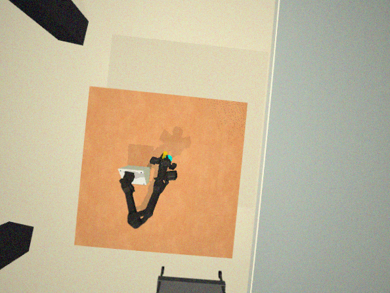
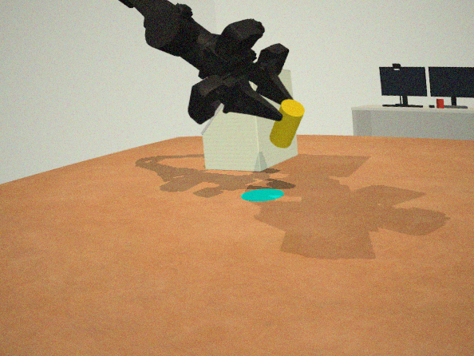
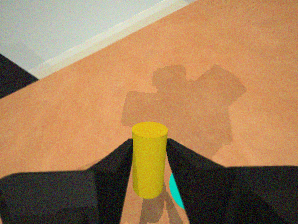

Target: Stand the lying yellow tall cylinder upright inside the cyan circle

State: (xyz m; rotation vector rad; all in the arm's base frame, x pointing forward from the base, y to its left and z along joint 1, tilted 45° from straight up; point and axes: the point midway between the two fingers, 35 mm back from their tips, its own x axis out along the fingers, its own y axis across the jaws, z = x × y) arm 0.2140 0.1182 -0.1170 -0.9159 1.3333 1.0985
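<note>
My gripper tip is 11 cm above the cyan circle, 4 cm to the left of it and 2 cm short of it. The rest, counted from my gripper tip: yellow tall cylinder (2 cm below, 1 cm to the right, 1 cm behind).
</note>
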